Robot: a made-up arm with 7 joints. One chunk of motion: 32 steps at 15 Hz.
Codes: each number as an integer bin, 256 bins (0 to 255) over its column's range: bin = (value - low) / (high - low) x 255, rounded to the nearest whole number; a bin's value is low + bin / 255 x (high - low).
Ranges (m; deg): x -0.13..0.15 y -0.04..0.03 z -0.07..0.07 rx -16..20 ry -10..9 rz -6..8
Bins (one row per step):
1: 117 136 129 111 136 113
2: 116 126 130 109 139 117
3: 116 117 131 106 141 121
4: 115 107 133 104 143 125
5: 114 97 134 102 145 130
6: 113 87 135 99 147 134
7: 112 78 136 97 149 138
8: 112 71 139 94 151 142
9: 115 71 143 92 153 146
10: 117 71 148 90 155 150
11: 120 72 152 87 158 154
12: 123 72 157 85 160 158
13: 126 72 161 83 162 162
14: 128 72 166 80 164 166
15: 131 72 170 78 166 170
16: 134 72 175 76 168 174
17: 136 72 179 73 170 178
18: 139 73 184 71 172 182
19: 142 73 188 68 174 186
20: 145 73 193 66 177 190
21: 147 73 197 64 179 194
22: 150 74 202 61 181 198
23: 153 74 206 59 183 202
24: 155 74 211 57 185 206
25: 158 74 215 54 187 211
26: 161 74 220 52 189 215
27: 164 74 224 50 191 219
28: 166 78 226 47 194 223
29: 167 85 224 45 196 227
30: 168 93 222 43 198 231
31: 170 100 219 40 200 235
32: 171 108 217 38 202 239
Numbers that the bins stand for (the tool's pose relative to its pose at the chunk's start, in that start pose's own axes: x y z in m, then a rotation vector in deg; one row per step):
1: -0.0015 -0.0027 0.0008 -0.33 0.13 0.20
2: -0.0026 -0.0054 0.0014 -0.61 0.36 0.42
3: -0.0026 -0.0079 0.0019 -1.04 0.51 0.64
4: -0.0037 -0.0106 0.0030 -1.32 0.65 0.86
5: -0.0048 -0.0134 0.0036 -1.60 0.80 1.14
6: -0.0059 -0.0161 0.0041 -2.02 0.95 1.36
7: -0.0070 -0.0186 0.0047 -2.31 1.10 1.58
8: -0.0070 -0.0205 0.0063 -2.73 1.25 1.80
9: -0.0037 -0.0205 0.0085 -3.01 1.40 2.02
10: -0.0015 -0.0205 0.0113 -3.29 1.55 2.24
11: 0.0018 -0.0202 0.0135 -3.72 1.77 2.45
12: 0.0051 -0.0202 0.0162 -4.00 1.92 2.67
13: 0.0084 -0.0202 0.0184 -4.28 2.07 2.89
14: 0.0105 -0.0202 0.0211 -4.71 2.22 3.11
15: 0.0138 -0.0202 0.0233 -4.99 2.37 3.33
16: 0.0171 -0.0202 0.0261 -5.27 2.52 3.55
17: 0.0193 -0.0202 0.0283 -5.69 2.67 3.77
18: 0.0226 -0.0200 0.0310 -5.98 2.82 3.99
19: 0.0259 -0.0200 0.0332 -6.40 2.96 4.21
20: 0.0292 -0.0200 0.0360 -6.68 3.19 4.43
21: 0.0314 -0.0200 0.0382 -6.96 3.34 4.65
22: 0.0347 -0.0197 0.0409 -7.39 3.49 4.87
23: 0.0380 -0.0197 0.0431 -7.67 3.64 5.09
24: 0.0402 -0.0197 0.0458 -7.95 3.78 5.31
25: 0.0435 -0.0197 0.0480 -8.38 3.93 5.58
26: 0.0468 -0.0197 0.0508 -8.66 4.08 5.80
27: 0.0501 -0.0197 0.0530 -8.94 4.23 6.02
28: 0.0523 -0.0186 0.0541 -9.36 4.45 6.24
29: 0.0534 -0.0167 0.0530 -9.65 4.60 6.46
30: 0.0545 -0.0145 0.0519 -9.93 4.75 6.68
31: 0.0567 -0.0125 0.0502 -10.35 4.90 6.90
32: 0.0578 -0.0104 0.0491 -10.64 5.05 7.12

